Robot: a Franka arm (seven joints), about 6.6 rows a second.
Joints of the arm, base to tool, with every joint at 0 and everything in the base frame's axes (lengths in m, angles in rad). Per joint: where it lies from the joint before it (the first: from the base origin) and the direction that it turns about. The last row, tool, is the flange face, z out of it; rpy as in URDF.
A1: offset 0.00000 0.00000 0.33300 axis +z
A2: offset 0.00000 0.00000 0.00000 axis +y
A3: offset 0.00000 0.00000 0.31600 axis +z
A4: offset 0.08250 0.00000 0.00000 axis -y
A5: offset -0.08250 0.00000 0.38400 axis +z
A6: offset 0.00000 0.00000 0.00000 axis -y
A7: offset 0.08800 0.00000 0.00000 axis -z
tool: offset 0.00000 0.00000 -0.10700 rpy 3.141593 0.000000 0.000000
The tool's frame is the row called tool.
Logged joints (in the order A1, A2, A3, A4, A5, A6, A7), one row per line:
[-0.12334, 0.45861, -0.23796, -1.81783, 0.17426, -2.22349, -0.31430]
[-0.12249, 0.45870, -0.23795, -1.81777, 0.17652, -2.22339, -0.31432]
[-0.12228, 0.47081, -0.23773, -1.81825, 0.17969, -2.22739, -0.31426]
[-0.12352, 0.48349, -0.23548, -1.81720, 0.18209, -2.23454, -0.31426]
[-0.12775, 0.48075, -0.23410, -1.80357, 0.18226, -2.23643, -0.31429]
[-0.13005, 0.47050, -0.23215, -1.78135, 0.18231, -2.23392, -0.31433]
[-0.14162, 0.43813, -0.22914, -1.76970, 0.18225, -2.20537, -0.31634]
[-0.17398, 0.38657, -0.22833, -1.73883, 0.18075, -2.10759, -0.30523]
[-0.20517, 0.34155, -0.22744, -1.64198, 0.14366, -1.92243, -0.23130]
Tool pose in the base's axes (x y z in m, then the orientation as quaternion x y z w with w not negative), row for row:
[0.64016, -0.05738, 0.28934, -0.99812, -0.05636, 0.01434, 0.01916]
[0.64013, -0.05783, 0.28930, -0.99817, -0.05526, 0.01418, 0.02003]
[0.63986, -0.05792, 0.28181, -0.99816, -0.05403, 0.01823, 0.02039]
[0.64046, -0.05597, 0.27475, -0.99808, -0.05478, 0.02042, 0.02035]
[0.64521, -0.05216, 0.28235, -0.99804, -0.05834, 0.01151, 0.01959]
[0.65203, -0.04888, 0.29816, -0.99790, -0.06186, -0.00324, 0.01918]
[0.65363, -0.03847, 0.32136, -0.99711, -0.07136, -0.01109, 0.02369]
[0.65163, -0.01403, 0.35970, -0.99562, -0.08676, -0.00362, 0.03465]
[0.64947, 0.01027, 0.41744, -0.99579, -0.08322, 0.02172, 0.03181]
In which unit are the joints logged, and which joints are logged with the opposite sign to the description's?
The joints are logged in radians. Opposite sign: A1, A6.
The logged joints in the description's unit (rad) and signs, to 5 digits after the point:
[0.12334, 0.45861, -0.23796, -1.81783, 0.17426, 2.22349, -0.31430]
[0.12249, 0.45870, -0.23795, -1.81777, 0.17652, 2.22339, -0.31432]
[0.12228, 0.47081, -0.23773, -1.81825, 0.17969, 2.22739, -0.31426]
[0.12352, 0.48349, -0.23548, -1.81720, 0.18209, 2.23454, -0.31426]
[0.12775, 0.48075, -0.23410, -1.80357, 0.18226, 2.23643, -0.31429]
[0.13005, 0.47050, -0.23215, -1.78135, 0.18231, 2.23392, -0.31433]
[0.14162, 0.43813, -0.22914, -1.76970, 0.18225, 2.20537, -0.31634]
[0.17398, 0.38657, -0.22833, -1.73883, 0.18075, 2.10759, -0.30523]
[0.20517, 0.34155, -0.22744, -1.64198, 0.14366, 1.92243, -0.23130]

